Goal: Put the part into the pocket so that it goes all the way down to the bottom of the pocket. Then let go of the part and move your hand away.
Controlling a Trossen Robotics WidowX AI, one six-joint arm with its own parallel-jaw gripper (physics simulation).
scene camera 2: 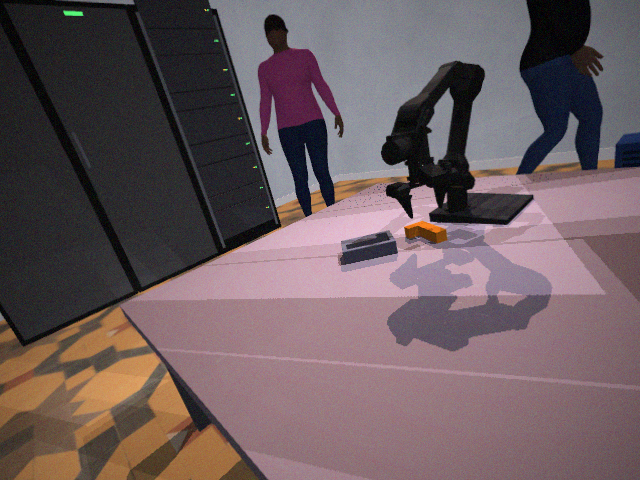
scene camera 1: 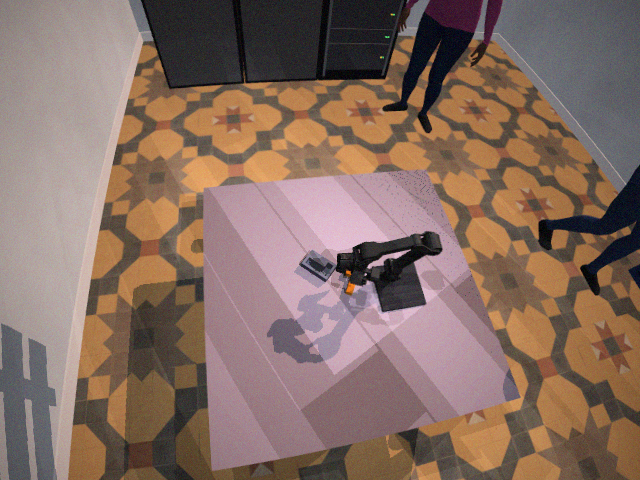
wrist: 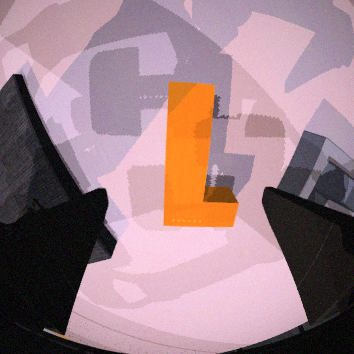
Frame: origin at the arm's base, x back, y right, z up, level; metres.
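Seen in the pictures: gripper, fingertip midpoint: (scene camera 2: 426,213) (wrist: 186,195); arm's base at its link origin: (scene camera 2: 457,207) (scene camera 1: 388,275).
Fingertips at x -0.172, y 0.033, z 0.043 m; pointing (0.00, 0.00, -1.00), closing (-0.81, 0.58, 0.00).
Observation:
Pixels of each thing's middle, then the offset from my fingertips to it. Level surfaces: height alone.
- orange L-shaped piece at the middle of its body: (wrist: 204,157) (scene camera 2: 424,233) (scene camera 1: 348,281) dz -0.051, dx -0.017, dy +0.005 m
- grey block at the middle of its body: (wrist: 331,195) (scene camera 2: 368,246) (scene camera 1: 318,265) dz -0.048, dx -0.120, dy +0.126 m
- pink table at its surface level: dz -0.067 m
The part is an orange L-shaped piece (scene camera 1: 349,288) (scene camera 2: 426,231) (wrist: 187,160) lying flat on the table. In the wrist view its long leg runs up and down and its short foot points right. The pocket is in a grey block (scene camera 1: 310,255) (scene camera 2: 370,253) (wrist: 299,161), which sits a short way from the part, at the right edge of the wrist view. The pocket's inside is dark and partly cut off there. My gripper (scene camera 2: 425,210) (wrist: 186,195) is open and empty, pointing down above the part, with its fingertips to either side of it in the wrist view.
The arm's dark base plate (scene camera 1: 403,297) (scene camera 2: 496,207) (wrist: 30,155) stands on the pink table (scene camera 1: 248,392) (scene camera 2: 330,372), on the other side of the part from the block. Dark cabinets (scene camera 1: 281,41) (scene camera 2: 108,129) and two people stand beyond the table. Arm shadows cross the table.

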